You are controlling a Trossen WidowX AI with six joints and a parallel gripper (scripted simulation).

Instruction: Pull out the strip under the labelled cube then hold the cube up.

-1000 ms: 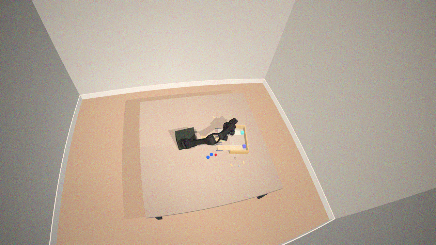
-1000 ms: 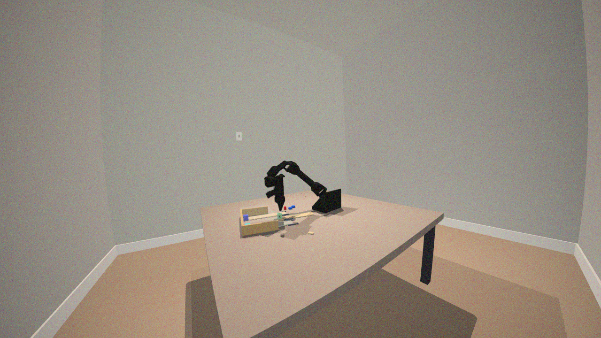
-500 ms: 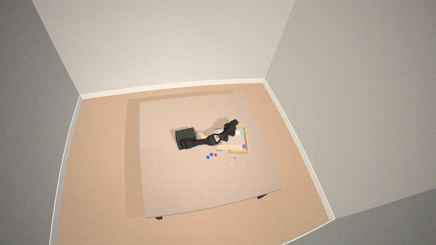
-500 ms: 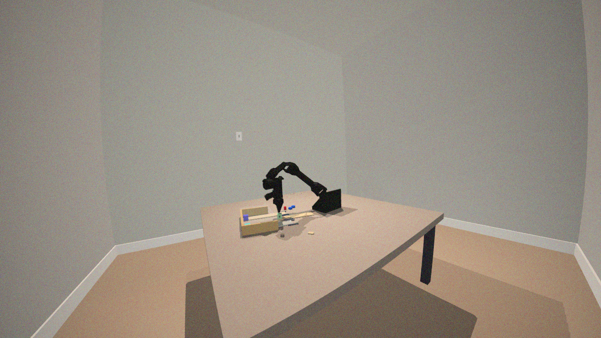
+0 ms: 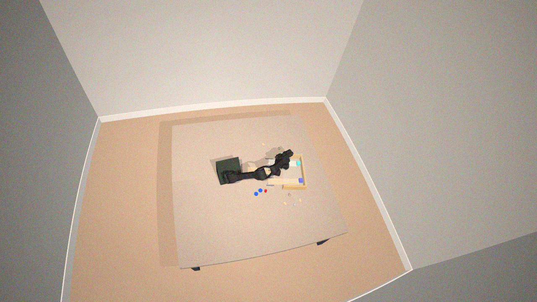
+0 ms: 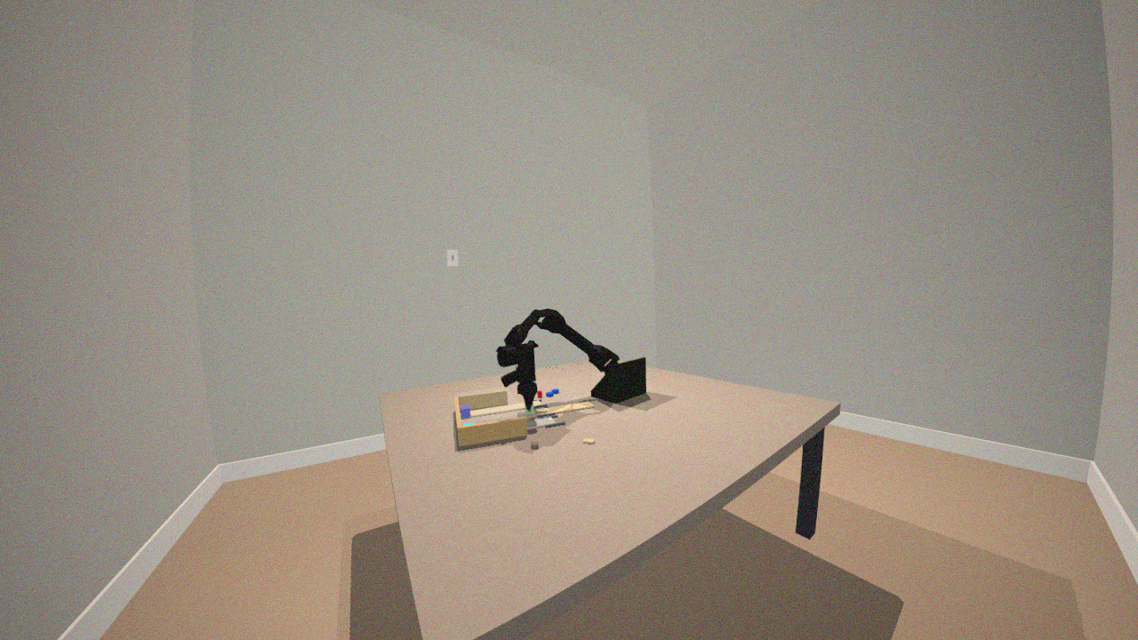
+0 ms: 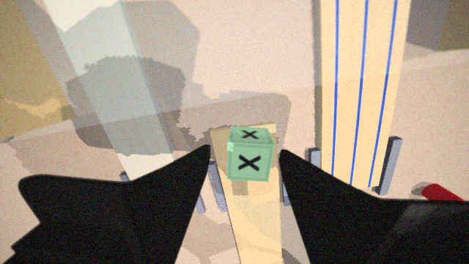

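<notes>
The green labelled cube lies 1 cm below my gripper tip. Round my gripper tip: red cylinder (12 cm behind, 17 cm to the right, 2 cm below); small tan block (5 cm behind, 29 cm to the left, 2 cm below).
</notes>
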